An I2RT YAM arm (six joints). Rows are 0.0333 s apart.
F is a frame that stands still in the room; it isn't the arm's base.
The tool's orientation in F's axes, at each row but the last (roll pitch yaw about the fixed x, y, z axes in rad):
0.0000 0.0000 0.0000
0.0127 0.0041 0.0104
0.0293 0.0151 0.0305
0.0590 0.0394 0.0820
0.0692 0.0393 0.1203
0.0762 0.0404 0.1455
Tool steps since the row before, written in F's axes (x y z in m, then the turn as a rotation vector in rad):
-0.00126 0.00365 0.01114 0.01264 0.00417 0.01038
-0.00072 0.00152 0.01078 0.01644 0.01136 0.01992
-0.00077 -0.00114 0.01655 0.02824 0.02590 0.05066
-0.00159 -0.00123 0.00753 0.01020 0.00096 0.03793
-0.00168 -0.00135 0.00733 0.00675 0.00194 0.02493
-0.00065 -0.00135 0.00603 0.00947 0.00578 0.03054
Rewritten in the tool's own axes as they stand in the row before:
-0.00126 0.00365 0.01114 0.01264 0.00417 0.01038
-0.00075 0.00166 0.01076 0.01648 0.01144 0.01984
-0.00105 -0.00063 0.01656 0.02825 0.02651 0.05034
-0.00198 -0.00065 0.00751 0.00874 0.00238 0.03823
-0.00212 -0.00063 0.00731 0.00595 0.00285 0.02505
-0.00108 -0.00078 0.00607 0.00897 0.00669 0.03051

